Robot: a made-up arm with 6 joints. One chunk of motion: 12 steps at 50 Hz.
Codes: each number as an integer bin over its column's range. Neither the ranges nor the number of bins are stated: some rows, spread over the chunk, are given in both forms.
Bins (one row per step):
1: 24 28 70 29 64 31
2: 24 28 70 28 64 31
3: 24 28 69 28 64 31
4: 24 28 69 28 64 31
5: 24 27 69 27 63 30
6: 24 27 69 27 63 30
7: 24 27 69 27 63 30
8: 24 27 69 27 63 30
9: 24 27 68 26 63 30
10: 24 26 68 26 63 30
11: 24 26 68 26 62 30
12: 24 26 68 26 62 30
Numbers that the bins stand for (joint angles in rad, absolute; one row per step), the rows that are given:
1: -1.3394 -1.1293 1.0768 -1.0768 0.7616 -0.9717
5: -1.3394 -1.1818 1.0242 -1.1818 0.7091 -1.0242
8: -1.3394 -1.1818 1.0242 -1.1818 0.7091 -1.0242
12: -1.3394 -1.2343 0.9717 -1.2343 0.6566 -1.0242
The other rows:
2: -1.3394 -1.1293 1.0768 -1.1293 0.7616 -0.9717
3: -1.3394 -1.1293 1.0242 -1.1293 0.7616 -0.9717
4: -1.3394 -1.1293 1.0242 -1.1293 0.7616 -0.9717
6: -1.3394 -1.1818 1.0242 -1.1818 0.7091 -1.0242
7: -1.3394 -1.1818 1.0242 -1.1818 0.7091 -1.0242
9: -1.3394 -1.1818 0.9717 -1.2343 0.7091 -1.0242
10: -1.3394 -1.2343 0.9717 -1.2343 0.7091 -1.0242
11: -1.3394 -1.2343 0.9717 -1.2343 0.6566 -1.0242

